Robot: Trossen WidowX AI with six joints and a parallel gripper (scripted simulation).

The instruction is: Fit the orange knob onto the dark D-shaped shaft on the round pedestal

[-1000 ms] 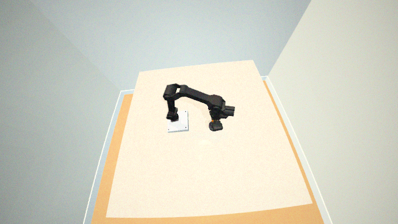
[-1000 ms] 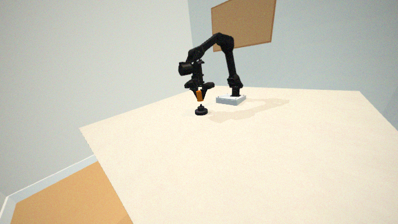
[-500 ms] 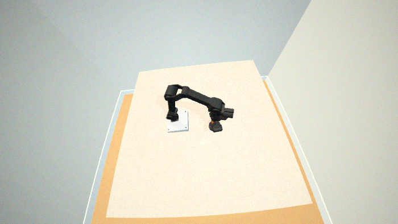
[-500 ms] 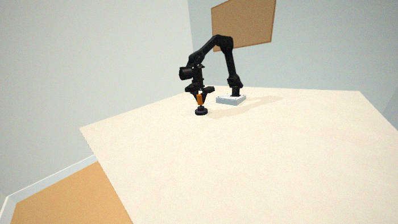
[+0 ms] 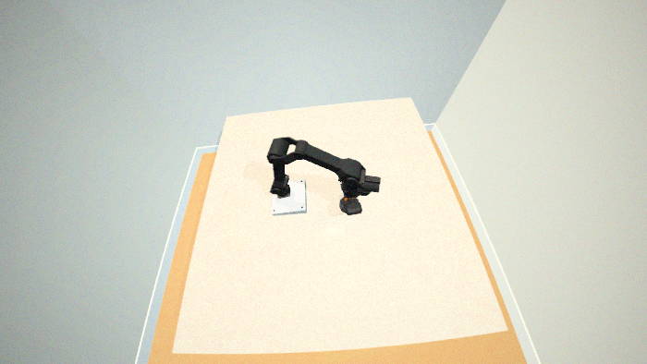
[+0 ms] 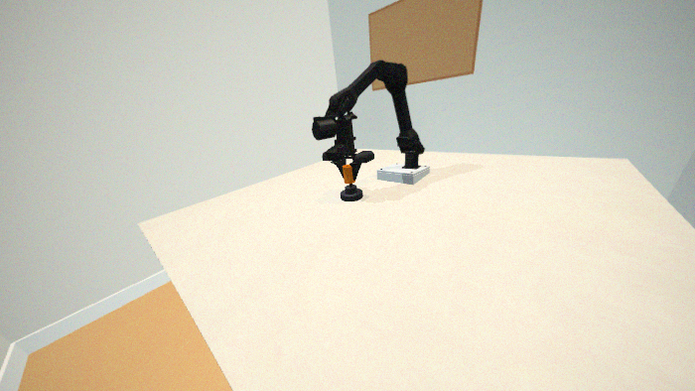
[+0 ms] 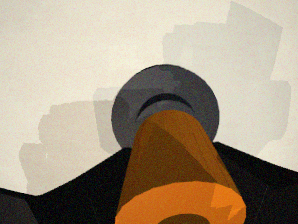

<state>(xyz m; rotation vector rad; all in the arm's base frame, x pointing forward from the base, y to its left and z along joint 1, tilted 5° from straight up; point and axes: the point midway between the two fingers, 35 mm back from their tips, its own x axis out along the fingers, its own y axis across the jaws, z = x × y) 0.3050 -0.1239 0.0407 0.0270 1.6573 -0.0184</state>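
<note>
My gripper tip is 20 mm below the orange knob. The rest, counted from my gripper tip: dark round pedestal (40 mm below).
</note>
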